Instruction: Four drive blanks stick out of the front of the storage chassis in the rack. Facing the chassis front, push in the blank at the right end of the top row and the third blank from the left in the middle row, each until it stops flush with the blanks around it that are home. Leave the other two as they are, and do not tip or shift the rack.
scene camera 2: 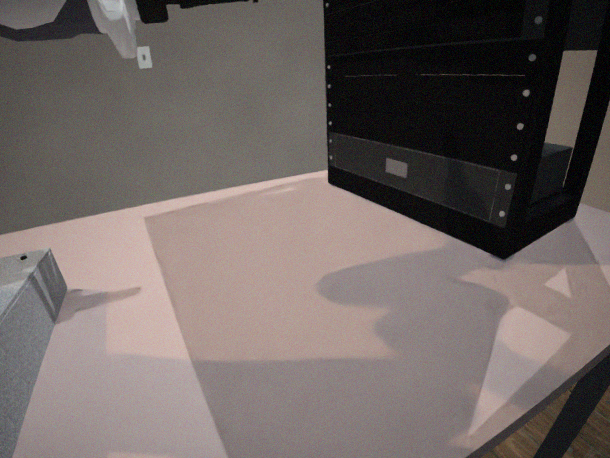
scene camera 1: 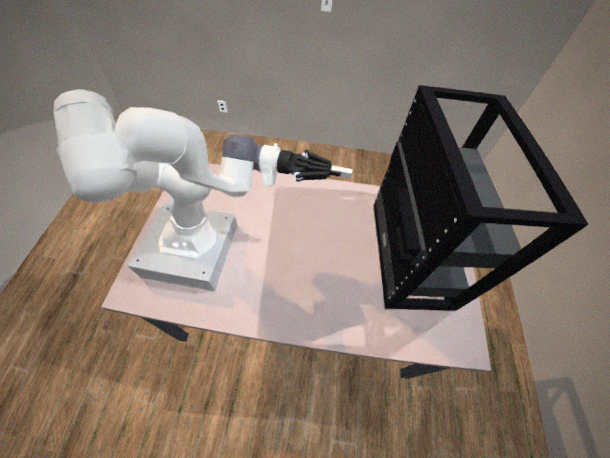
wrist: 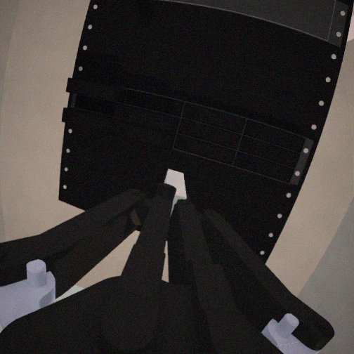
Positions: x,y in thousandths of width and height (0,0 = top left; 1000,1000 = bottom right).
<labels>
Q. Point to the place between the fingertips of the gripper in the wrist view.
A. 484,518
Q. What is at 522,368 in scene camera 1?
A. The gripper.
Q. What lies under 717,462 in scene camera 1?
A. A black rack.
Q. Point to a black rack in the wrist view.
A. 671,292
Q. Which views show the black rack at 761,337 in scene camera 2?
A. Scene camera 2, scene camera 1 and the wrist view: all of them.
</labels>
